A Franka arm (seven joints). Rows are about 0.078 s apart.
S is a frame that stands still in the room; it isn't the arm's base.
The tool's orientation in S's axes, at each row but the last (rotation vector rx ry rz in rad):
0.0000 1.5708 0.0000
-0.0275 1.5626 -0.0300
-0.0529 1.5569 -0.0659
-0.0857 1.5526 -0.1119
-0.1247 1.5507 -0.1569
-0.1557 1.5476 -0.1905
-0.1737 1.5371 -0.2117
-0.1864 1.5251 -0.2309
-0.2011 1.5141 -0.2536
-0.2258 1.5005 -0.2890
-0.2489 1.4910 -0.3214
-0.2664 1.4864 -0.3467
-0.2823 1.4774 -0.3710
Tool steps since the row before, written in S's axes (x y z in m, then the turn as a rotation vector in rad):
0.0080 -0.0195 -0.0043 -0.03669 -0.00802 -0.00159
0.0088 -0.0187 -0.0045 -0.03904 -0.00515 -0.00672
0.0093 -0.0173 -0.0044 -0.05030 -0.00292 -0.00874
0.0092 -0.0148 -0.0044 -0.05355 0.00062 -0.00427
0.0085 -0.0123 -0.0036 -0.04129 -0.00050 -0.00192
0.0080 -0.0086 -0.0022 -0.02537 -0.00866 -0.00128
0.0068 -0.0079 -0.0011 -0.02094 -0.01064 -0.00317
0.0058 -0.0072 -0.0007 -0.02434 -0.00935 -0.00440
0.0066 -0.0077 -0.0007 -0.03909 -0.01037 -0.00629
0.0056 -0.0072 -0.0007 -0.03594 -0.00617 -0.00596
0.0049 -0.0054 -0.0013 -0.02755 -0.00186 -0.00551
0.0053 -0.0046 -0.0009 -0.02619 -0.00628 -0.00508
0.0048 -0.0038 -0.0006 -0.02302 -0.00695 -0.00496
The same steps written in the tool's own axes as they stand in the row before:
0.0043 -0.0195 0.0080 0.00159 -0.00802 -0.03669
0.0053 -0.0185 0.0088 0.00659 -0.00497 -0.03909
0.0058 -0.0168 0.0094 0.00829 -0.00269 -0.05039
0.0064 -0.0140 0.0094 0.00337 0.00020 -0.05362
0.0059 -0.0113 0.0087 0.00142 -0.00105 -0.04130
0.0041 -0.0077 0.0081 0.00280 -0.00877 -0.02521
0.0031 -0.0072 0.0069 0.00521 -0.01011 -0.02079
0.0028 -0.0066 0.0059 0.00595 -0.00866 -0.02427
0.0031 -0.0069 0.0068 0.00748 -0.00967 -0.03906
0.0033 -0.0063 0.0058 0.00595 -0.00566 -0.03603
0.0034 -0.0043 0.0050 0.00441 -0.00133 -0.02778
0.0029 -0.0036 0.0054 0.00578 -0.00548 -0.02622
0.0024 -0.0029 0.0049 0.00612 -0.00592 -0.02303

